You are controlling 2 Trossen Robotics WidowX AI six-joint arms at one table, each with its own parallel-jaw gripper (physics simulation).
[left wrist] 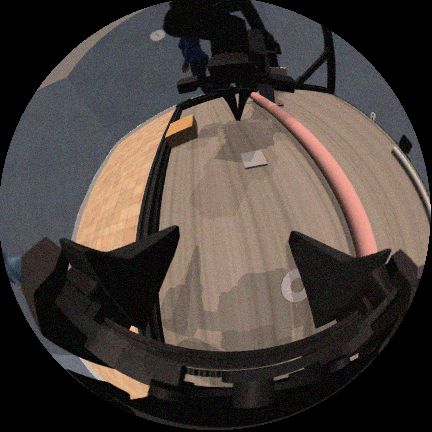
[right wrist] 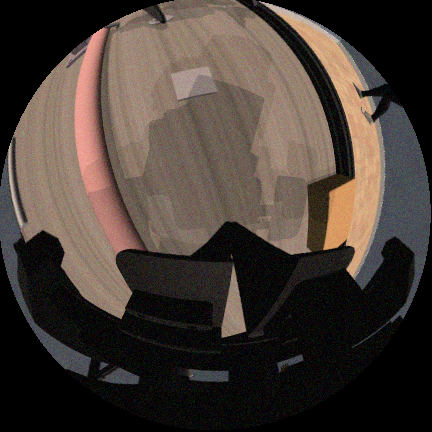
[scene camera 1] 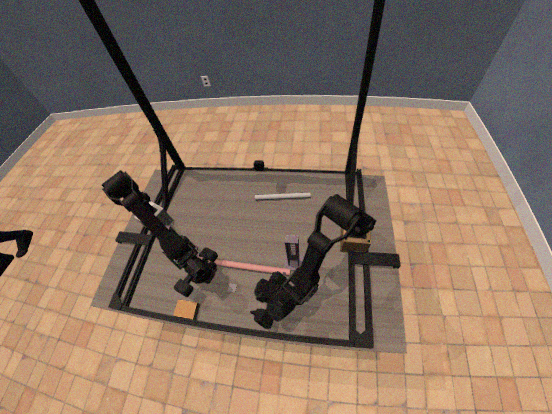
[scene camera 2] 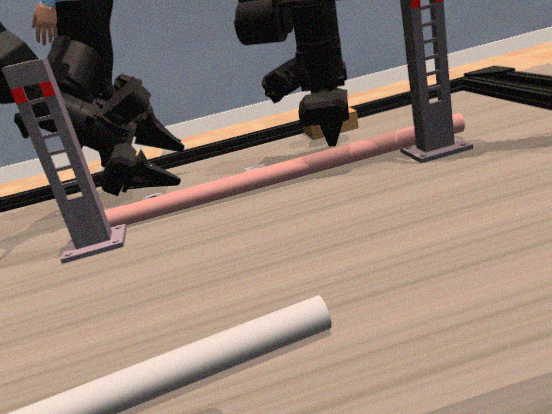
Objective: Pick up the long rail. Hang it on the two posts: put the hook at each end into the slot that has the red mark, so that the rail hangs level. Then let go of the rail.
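Places are measured from the left arm's base along level axes (x ahead, y left, z up), in metres.
Pixels of known places: left gripper, fingertip midpoint: (left wrist: 236, 234) (scene camera 1: 255, 300) (scene camera 2: 181, 164); right gripper, fingertip midpoint: (left wrist: 237, 119) (right wrist: 229, 227) (scene camera 2: 332, 145); left arm's base at its link origin: (scene camera 1: 357, 230); right arm's base at its link origin: (left wrist: 270, 66).
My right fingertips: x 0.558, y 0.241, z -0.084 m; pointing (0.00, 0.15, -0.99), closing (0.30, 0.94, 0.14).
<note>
Ahead of a thing's pixels: the offset from my right fingertips to its top centre. "spot": to the spot under its first point.
The long pink rail @(0.084 m back, 0.074 m right, 0.023 m up) (scene camera 1: 252, 266) (scene camera 2: 240, 182) (left wrist: 345, 190) (right wrist: 87, 115) lies on the table. In scene camera 2 it runs behind the two grey slotted posts, the left post @(spot: 0.330 m back, 0.135 m right, 0.027 m up) (scene camera 2: 87, 220) and the right post @(spot: 0.104 m ahead, 0.119 m right, 0.026 m up) (scene camera 2: 434, 127). Red marks @(0.320 m back, 0.135 m right, 0.184 m up) (scene camera 2: 48, 89) show at the left post's top slot, and part of a red mark @(spot: 0.094 m ahead, 0.120 m right, 0.173 m up) (scene camera 2: 415, 4) shows on the right post. My left gripper (scene camera 2: 181, 165) (left wrist: 236, 234) is open and empty, beside the rail near the left post. My right gripper (scene camera 2: 333, 144) (left wrist: 237, 119) (right wrist: 229, 227) is shut and empty, above the table beside the rail. The rail's hooks are mostly hidden.
A white rod @(0.246 m back, 0.424 m right, 0.015 m up) (scene camera 1: 282, 196) (scene camera 2: 200, 357) lies apart from the rail. An orange block @(0.029 m ahead, 0.118 m left, 0.020 m up) (scene camera 1: 186, 309) (left wrist: 182, 131) (right wrist: 340, 215) lies by the black frame edge. A pale square @(spot: 0.122 m back, 0.004 m left, 0.007 m down) (scene camera 1: 233, 287) (left wrist: 254, 159) (right wrist: 194, 83) and a pale ring @(0.271 m back, 0.001 m right, 0.008 m down) (left wrist: 286, 287) lie on the table.
</note>
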